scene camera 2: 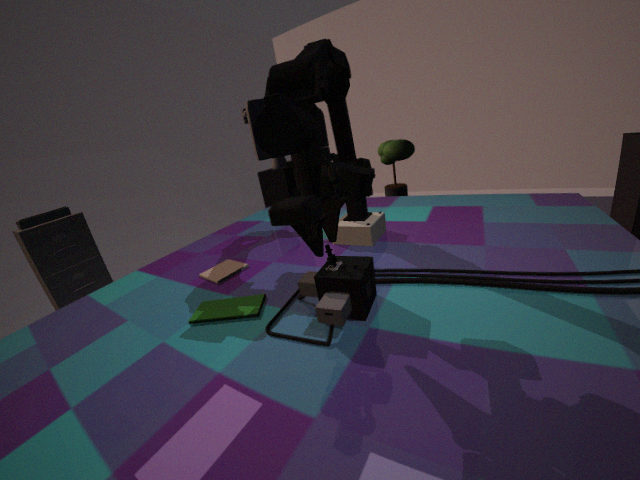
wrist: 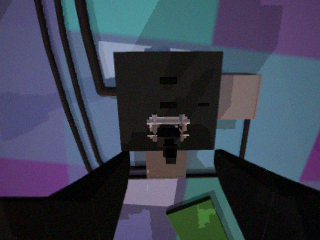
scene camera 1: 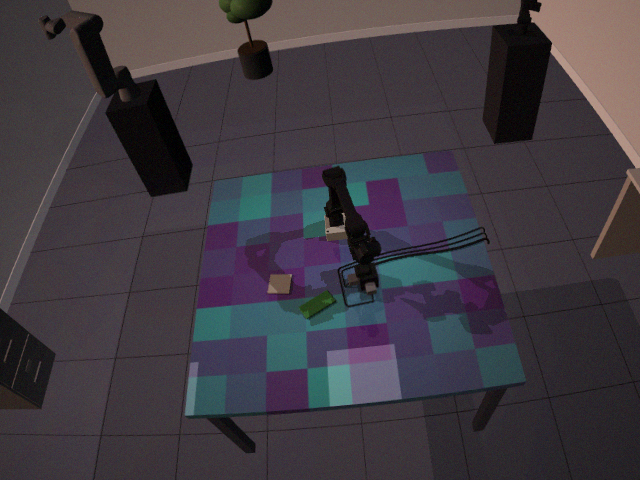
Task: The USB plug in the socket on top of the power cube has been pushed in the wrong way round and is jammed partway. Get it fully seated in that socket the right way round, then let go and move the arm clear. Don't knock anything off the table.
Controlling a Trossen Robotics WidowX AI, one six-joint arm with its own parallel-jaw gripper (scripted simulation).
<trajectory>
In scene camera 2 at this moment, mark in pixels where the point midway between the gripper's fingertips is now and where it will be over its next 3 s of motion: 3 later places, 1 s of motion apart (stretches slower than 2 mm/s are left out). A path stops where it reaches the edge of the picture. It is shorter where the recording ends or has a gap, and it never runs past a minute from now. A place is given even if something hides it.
My gripper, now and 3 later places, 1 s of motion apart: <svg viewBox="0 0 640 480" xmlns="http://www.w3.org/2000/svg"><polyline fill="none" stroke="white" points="326,248 325,238 325,233 327,235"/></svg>
</trajectory>
